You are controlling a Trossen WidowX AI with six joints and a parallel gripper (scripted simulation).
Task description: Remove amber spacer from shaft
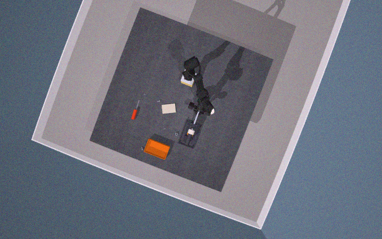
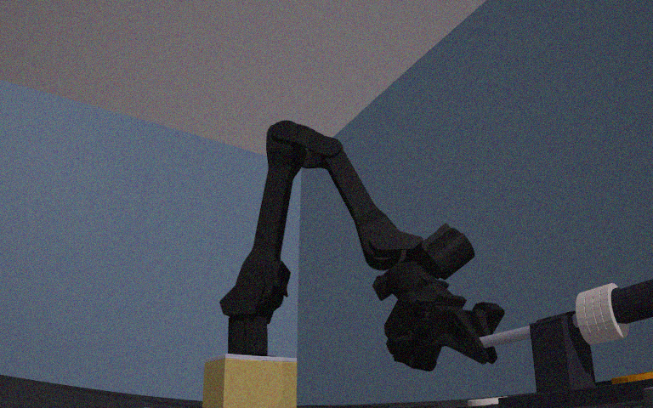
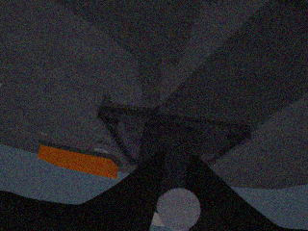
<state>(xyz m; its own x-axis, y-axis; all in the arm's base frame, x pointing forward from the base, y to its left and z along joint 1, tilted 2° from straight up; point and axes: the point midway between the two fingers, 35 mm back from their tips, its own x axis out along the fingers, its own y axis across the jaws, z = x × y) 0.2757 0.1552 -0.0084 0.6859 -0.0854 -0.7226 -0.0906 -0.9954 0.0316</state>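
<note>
Right now the pale grey shaft is 7 cm ahead of my gripper tip, 2 cm above it and 1 cm to the right of it. From my gripper tip the other things lie so: dark support block 18 cm ahead, 2 cm to the right, 1 cm below; white ring 11 cm to the left, 8 cm behind, 5 cm below; amber spacer 17 cm ahead, 4 cm below, 2 cm to the right.
</note>
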